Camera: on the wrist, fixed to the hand. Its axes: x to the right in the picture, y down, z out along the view.
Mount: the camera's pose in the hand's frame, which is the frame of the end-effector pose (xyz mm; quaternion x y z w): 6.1 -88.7 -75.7 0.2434 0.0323 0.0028 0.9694
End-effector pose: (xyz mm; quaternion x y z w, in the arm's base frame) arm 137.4 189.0 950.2 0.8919 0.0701 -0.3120 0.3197
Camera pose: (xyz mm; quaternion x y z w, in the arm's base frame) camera 152.2 304.7 945.3 0.9527 -0.0002 -0.2898 0.0914
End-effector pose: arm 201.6 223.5 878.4 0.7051 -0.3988 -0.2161 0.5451
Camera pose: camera 290.2 271.6 819.4 0.8220 -0.4235 -0.0881 0.3703
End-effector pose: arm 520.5 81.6 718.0 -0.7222 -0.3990 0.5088 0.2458
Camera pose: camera 563.0 140.2 809.6 -0.6578 -0.2530 0.5677 0.4255
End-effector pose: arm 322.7 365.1 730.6 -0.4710 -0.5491 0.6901 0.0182
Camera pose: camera 326.4 459.6 799.0 -0.4760 -0.3624 0.7875 0.1481
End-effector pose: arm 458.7 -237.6 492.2 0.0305 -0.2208 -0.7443 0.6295
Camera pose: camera 400.0 -255.6 392.9 0.2062 -0.3750 -0.6650 0.6120
